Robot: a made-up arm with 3 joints.
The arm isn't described. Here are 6 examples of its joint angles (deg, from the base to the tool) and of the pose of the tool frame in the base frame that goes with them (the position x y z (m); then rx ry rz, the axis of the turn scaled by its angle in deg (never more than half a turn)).
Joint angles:
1: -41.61 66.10 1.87
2: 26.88 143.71 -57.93
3: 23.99 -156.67 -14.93
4: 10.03 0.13 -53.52
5: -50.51 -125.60 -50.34
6: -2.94 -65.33 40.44
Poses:
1: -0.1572 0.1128 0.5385 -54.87 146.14 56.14
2: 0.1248 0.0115 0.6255 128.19 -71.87 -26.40
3: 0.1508 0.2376 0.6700 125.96 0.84 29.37
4: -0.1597 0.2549 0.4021 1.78 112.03 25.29
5: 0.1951 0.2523 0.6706 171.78 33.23 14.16
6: 0.0054 0.2499 0.7036 -98.36 -105.19 -72.61
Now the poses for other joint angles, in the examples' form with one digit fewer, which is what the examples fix.
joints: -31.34 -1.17 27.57
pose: -0.105 0.229 0.685 -29.7 -142.7 -67.1
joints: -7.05 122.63 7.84
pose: -0.048 0.049 0.640 121.4 -119.6 29.7
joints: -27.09 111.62 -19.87
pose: -0.032 0.009 0.512 -113.1 111.3 31.8
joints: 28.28 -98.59 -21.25
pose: 0.088 0.372 0.535 95.1 64.7 16.3
